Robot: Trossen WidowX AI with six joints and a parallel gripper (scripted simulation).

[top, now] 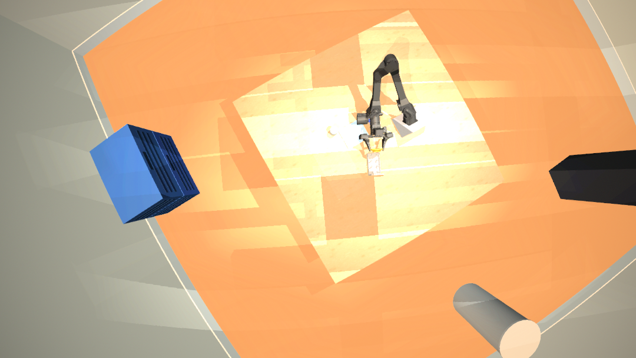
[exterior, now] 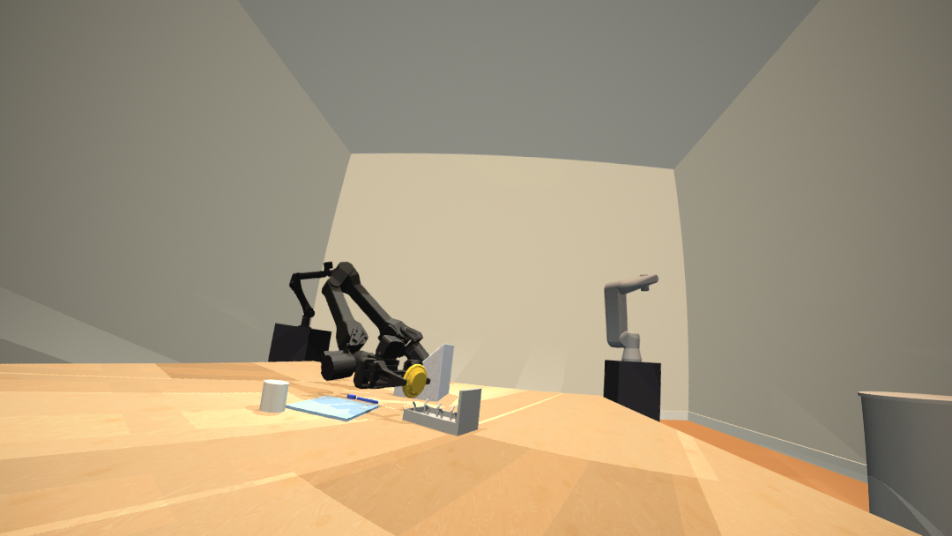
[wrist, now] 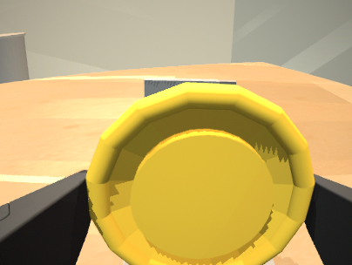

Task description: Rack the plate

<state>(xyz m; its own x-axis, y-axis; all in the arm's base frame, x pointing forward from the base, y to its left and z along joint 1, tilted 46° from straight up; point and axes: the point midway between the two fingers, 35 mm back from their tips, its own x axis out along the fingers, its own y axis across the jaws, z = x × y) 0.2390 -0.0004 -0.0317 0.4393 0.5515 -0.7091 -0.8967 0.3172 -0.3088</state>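
Right now my gripper tip is 60 mm to the right of the grey dish rack, 50 mm above it and 30 mm short of it. Also, from my gripper tip: light blue mat 160 mm to the right, 70 mm below, 40 mm ahead; then yellow plate 10 mm to the right.
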